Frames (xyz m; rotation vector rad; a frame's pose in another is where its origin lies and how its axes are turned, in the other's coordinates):
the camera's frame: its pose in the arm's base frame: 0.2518 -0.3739 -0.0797 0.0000 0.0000 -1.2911
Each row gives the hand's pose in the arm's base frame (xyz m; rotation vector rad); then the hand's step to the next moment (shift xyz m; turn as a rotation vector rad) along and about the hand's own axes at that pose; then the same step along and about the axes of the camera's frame.
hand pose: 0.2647 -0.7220 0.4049 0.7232 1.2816 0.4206
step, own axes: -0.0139 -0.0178 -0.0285 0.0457 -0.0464 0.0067
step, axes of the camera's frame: 0.0050 -0.0356 -0.0057 0.0083 0.0113 -0.0639
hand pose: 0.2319 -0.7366 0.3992 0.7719 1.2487 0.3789
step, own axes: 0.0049 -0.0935 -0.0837 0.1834 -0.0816 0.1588
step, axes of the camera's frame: 0.0091 -0.0975 -0.0787 0.0418 0.1885 -0.1681
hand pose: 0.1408 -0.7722 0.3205 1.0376 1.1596 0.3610
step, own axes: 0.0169 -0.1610 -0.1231 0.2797 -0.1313 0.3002
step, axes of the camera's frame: -0.0282 -0.1402 -0.1446 0.1075 0.3259 -0.2604
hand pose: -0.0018 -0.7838 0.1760 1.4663 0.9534 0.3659
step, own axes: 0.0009 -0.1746 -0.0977 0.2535 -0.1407 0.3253
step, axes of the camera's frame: -0.0768 -0.1114 -0.1474 0.1431 0.3149 -0.2650
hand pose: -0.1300 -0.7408 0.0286 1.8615 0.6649 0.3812
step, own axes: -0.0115 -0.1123 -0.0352 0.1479 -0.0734 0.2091
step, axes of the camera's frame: -0.0640 -0.0422 -0.0901 0.1031 0.1915 -0.1539
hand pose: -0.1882 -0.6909 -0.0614 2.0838 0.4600 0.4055
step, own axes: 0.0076 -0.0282 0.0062 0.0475 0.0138 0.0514
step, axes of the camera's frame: -0.0112 0.0083 -0.0264 0.0396 0.0586 -0.0095
